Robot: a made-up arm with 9 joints. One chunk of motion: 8 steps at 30 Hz.
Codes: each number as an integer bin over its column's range. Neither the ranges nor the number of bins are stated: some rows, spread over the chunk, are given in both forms.
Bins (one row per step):
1: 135 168 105 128 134 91 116 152 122
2: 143 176 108 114 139 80 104 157 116
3: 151 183 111 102 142 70 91 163 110
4: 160 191 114 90 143 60 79 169 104
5: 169 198 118 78 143 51 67 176 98
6: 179 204 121 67 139 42 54 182 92
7: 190 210 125 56 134 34 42 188 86
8: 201 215 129 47 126 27 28 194 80
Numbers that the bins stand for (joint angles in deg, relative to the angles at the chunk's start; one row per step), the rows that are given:
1: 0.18 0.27 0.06 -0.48 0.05 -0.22 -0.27 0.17 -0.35
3: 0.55 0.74 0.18 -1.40 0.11 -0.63 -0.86 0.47 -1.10
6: 1.21 1.40 0.37 -2.64 0.09 -1.18 -1.73 1.00 -2.23
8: 1.73 1.75 0.53 -3.34 -0.01 -1.47 -2.34 1.33 -2.98
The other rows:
2: 0.36 0.52 0.12 -0.98 0.09 -0.43 -0.55 0.31 -0.72
4: 0.76 0.99 0.24 -1.82 0.12 -0.82 -1.14 0.64 -1.47
5: 0.98 1.21 0.31 -2.25 0.12 -1.00 -1.42 0.83 -1.85
7: 1.47 1.59 0.45 -3.02 0.05 -1.33 -2.01 1.16 -2.60

